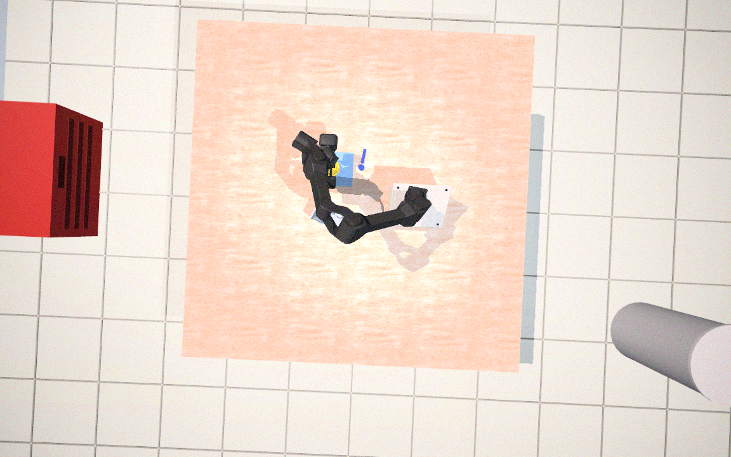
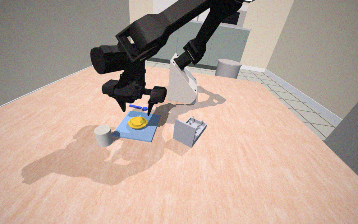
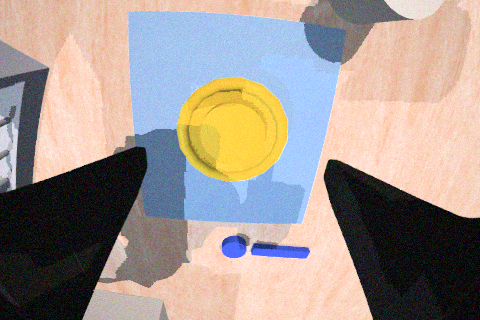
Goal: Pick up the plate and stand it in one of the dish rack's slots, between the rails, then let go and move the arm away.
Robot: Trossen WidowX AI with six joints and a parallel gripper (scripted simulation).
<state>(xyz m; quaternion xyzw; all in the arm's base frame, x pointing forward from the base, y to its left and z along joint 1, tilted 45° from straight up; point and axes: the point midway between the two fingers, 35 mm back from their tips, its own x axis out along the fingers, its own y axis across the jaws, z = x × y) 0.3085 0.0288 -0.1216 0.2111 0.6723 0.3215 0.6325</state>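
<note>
The plate is 4 cm below my gripper tip. The rest, counted from my gripper tip: cup (10 cm ahead, 6 cm to the right, 3 cm below); then blue mat (5 cm below, 1 cm behind); then blue spoon (12 cm behind, 5 cm below, 4 cm to the right).
</note>
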